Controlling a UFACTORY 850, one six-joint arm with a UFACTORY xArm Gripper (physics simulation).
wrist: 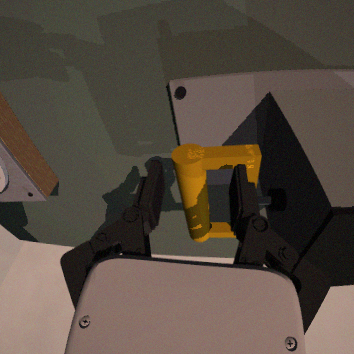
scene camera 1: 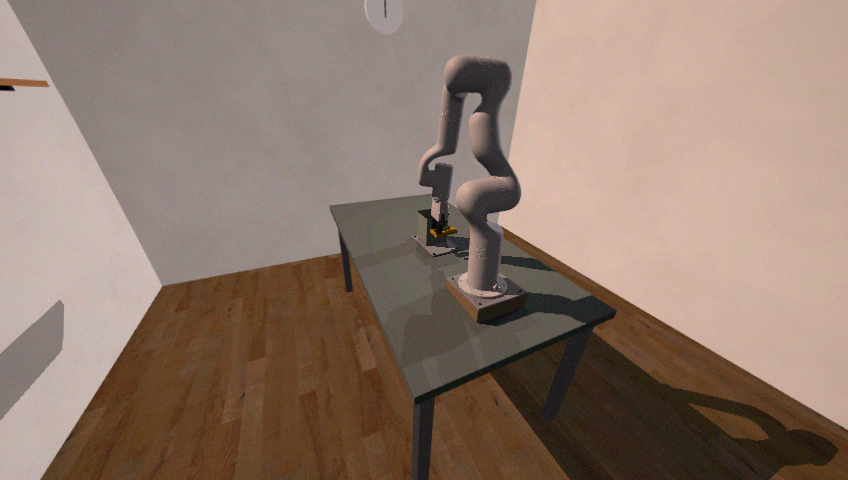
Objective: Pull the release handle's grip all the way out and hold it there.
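Observation:
The release handle is a yellow bracket with a thick round grip (scene camera 1: 449, 231) (wrist: 192, 187). It stands out from the side of a grey-green housing (scene camera 1: 423, 228) (wrist: 312, 135). A thin rod and a dark round knob (wrist: 277, 199) show between the handle and the housing in the wrist view. My gripper (scene camera 1: 440, 226) (wrist: 196, 174) points down at the handle, partly open. In the wrist view the grip lies between the two fingers, with a visible gap on the left. The right finger overlaps the bracket's opening and hides part of its back bar.
The housing stands on a light base plate (scene camera 1: 439, 252) (wrist: 215, 107) with dark bolts at its corners. Plate and housing stand on the grey-green table (scene camera 1: 392, 297). The arm's wood-sided base block (scene camera 1: 502, 307) (wrist: 25, 145) is on the near part of the table.

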